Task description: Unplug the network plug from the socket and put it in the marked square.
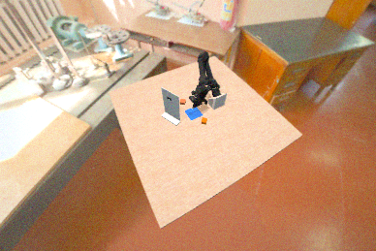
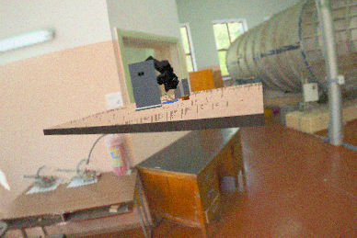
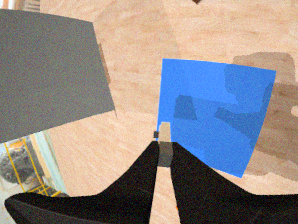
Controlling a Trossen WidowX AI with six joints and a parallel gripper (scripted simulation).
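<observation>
The blue marked square lies 1 cm behind my gripper tip and 8 cm below it. Round my gripper tip: brown-red cube: 2 cm ahead, 15 cm to the right, 7 cm below; network plug: right at my gripper tip; orange cube: 4 cm behind, 12 cm to the left, 7 cm below.
</observation>
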